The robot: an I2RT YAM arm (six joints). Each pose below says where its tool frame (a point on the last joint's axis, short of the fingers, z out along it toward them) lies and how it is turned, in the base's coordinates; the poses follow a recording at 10 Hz.
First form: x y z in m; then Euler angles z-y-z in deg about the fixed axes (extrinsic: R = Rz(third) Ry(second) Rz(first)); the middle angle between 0 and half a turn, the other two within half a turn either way.
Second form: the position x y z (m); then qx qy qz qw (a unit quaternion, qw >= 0). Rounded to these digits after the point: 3 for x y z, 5 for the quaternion.
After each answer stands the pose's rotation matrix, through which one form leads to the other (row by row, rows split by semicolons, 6 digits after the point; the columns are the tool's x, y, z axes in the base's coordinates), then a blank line. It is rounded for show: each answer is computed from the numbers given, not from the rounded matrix.
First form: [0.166, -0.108, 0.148, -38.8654, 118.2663, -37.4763]
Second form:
[0.166, -0.108, 0.148, -0.01040, 0.85830, -0.31707, 0.40334]
-0.674415 0.237910 0.698972; -0.273633 0.798722 -0.535881; -0.685776 -0.552668 -0.473570

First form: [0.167, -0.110, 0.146, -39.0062, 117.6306, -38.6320]
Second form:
[0.167, -0.110, 0.146, -0.00279, 0.85550, -0.32459, 0.40343]
-0.674470 0.257119 0.692084; -0.266679 0.789268 -0.553117; -0.688457 -0.557625 -0.463769

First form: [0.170, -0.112, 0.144, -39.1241, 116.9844, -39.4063]
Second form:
[0.170, -0.112, 0.144, 0.00210, 0.85257, -0.33077, 0.40462]
-0.672555 0.271252 0.688544; -0.264092 0.781176 -0.565703; -0.691322 -0.562305 -0.453748

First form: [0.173, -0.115, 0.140, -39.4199, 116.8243, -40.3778]
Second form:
[0.173, -0.115, 0.140, 0.00712, 0.85181, -0.33599, 0.40185]
-0.676929 0.282165 0.679817; -0.257903 0.774125 -0.578115; -0.689386 -0.566670 -0.451256

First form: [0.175, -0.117, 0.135, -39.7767, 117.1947, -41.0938]
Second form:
[0.175, -0.117, 0.135, 0.00981, 0.85347, -0.33795, 0.39659]
-0.685239 0.284798 0.670327; -0.251308 0.771392 -0.584636; -0.683588 -0.569073 -0.457016

